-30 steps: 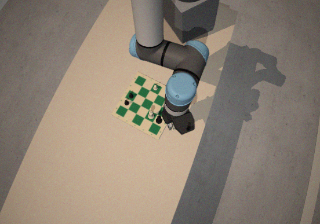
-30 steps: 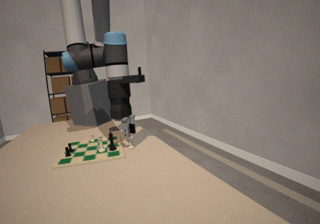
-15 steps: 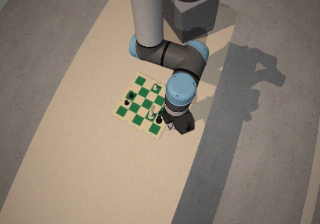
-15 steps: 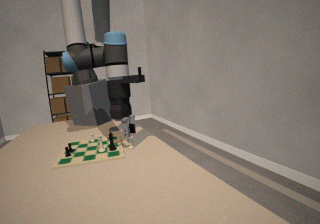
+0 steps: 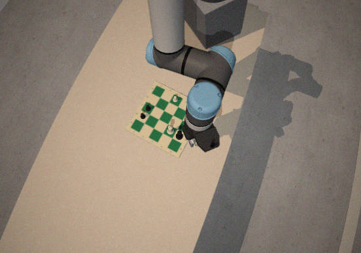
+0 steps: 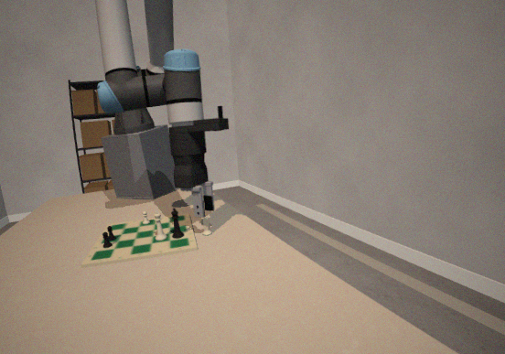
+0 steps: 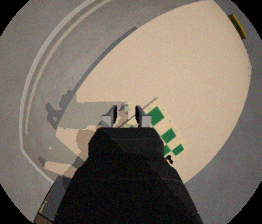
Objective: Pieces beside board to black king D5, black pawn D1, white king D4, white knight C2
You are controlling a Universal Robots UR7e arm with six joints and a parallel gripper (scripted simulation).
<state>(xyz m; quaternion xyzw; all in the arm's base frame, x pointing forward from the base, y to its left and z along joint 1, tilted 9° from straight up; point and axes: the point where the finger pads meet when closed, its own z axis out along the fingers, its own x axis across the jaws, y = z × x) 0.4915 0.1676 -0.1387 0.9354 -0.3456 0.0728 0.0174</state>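
Now: the white knight 50 mm below my hand. The rest, counted from my hand: board: 40 mm behind, 140 mm to the right, 60 mm below; then black king: 60 mm to the right, 30 mm below; then white king: 100 mm to the right, 30 mm below.
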